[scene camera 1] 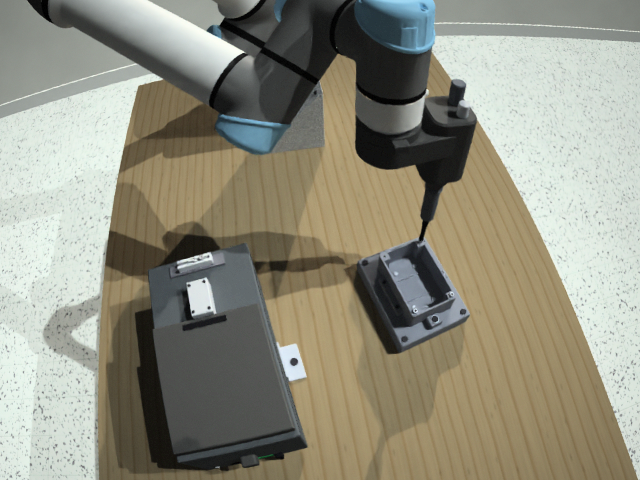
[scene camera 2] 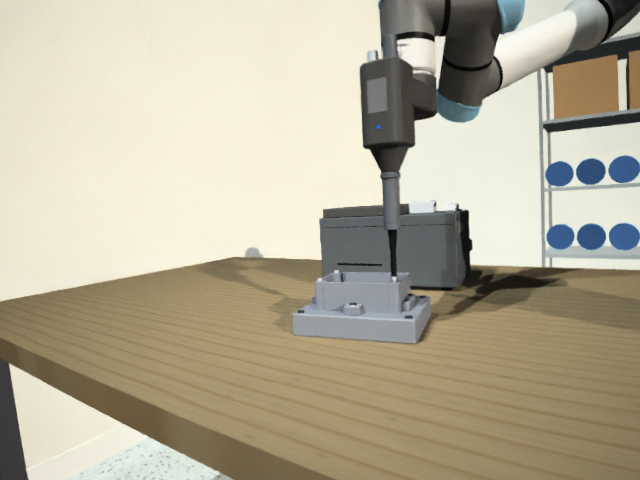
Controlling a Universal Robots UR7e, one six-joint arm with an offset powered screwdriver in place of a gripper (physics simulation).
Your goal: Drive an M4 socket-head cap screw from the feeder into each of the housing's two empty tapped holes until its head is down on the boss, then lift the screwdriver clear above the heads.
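The grey housing [scene camera 1: 426,316] [scene camera 2: 356,328] stands on the wooden table. Its two near bosses in scene camera 1 carry pale screw heads [scene camera 1: 415,310] [scene camera 1: 450,294]. The far left boss [scene camera 1: 385,256] shows no raised head. My screwdriver [scene camera 1: 422,239] [scene camera 2: 393,275] is upright, its thin black bit down at the far right boss. In scene camera 2 a small pale screw head [scene camera 2: 394,279] shows at the bit's tip, on the boss; whether it is fully down I cannot tell. The dark grey feeder [scene camera 1: 222,382] [scene camera 2: 351,248] stands apart from the housing. The tool has no fingers.
A white tab [scene camera 1: 293,370] with a dark hole sticks out from the feeder's side. A grey block [scene camera 1: 309,121] stands behind the arm's elbow. A shelf unit [scene camera 2: 545,155] with brown boxes [scene camera 2: 585,86] and blue round items [scene camera 2: 590,171] stands at the back right.
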